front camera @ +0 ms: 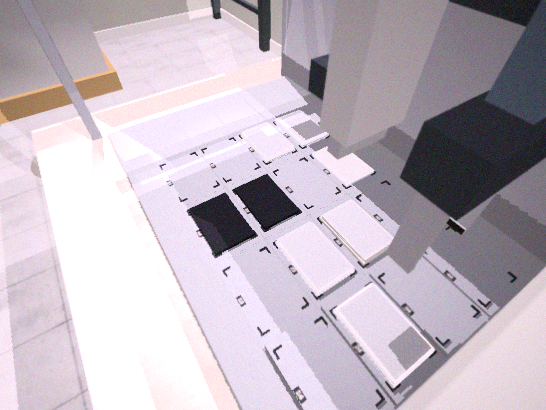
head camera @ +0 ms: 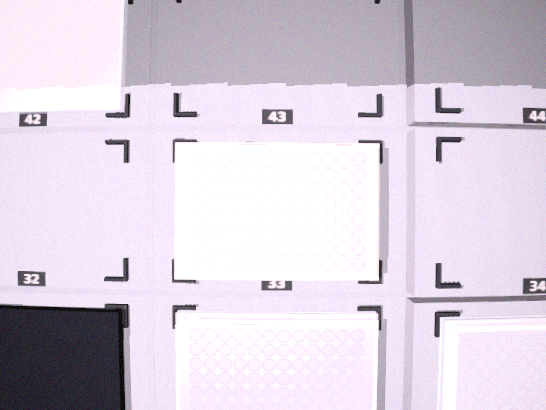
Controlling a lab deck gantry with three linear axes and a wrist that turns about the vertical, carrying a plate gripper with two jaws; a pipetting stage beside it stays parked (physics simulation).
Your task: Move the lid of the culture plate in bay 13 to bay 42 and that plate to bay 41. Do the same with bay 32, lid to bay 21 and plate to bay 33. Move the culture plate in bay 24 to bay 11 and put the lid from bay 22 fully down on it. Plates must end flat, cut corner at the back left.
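Places are measured from the robot's base along level axes (x ahead, y left, z up), in metres.
Pixels of known places: gripper, between the fingertips: (front camera: 426, 242); robot's base, origin of its link: (front camera: 161, 166).
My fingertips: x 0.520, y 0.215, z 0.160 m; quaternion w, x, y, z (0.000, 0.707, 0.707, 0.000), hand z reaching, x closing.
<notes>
Ahead of a thing's pixels: the offset from my fingertips to its top centre.
A black lid @(dz -0.152, dx -0.292, dy -0.065 m) (front camera: 266, 202) (head camera: 57, 357) lies in bay 22. A pale plate @(dz -0.131, dx +0.036, dy -0.065 m) (front camera: 382, 330) (head camera: 500, 370) stands in bay 24. A pale plate @(dz -0.146, dx -0.128, dy +0.042 m) (front camera: 357, 231) (head camera: 277, 212) with faint well rings sits flat inside the brackets of bay 33; its cut corner is washed out. A white lid @(dz -0.152, dx -0.292, dy +0.149 m) (front camera: 352, 168) (head camera: 55, 50) lies in bay 42. A pale plate @(dz -0.146, dx -0.457, dy +0.149 m) (front camera: 306, 128) stands in bay 41. Bays 13, 11 and 32 hold no plate. Bay 21 is washed out by glare. My gripper (front camera: 434, 247) is raised to the right of bay 33, open and empty; the head view does not show it.
Another pale plate @(dz -0.146, dx -0.128, dy -0.065 m) (front camera: 315, 259) (head camera: 277, 365) stands in bay 23. A second black piece @(dz -0.152, dx -0.292, dy -0.172 m) (front camera: 222, 225) lies in bay 12. A white plate @(dz -0.146, dx -0.456, dy +0.042 m) (front camera: 270, 142) lies in bay 31. A pale column (front camera: 372, 65) rises behind the deck.
</notes>
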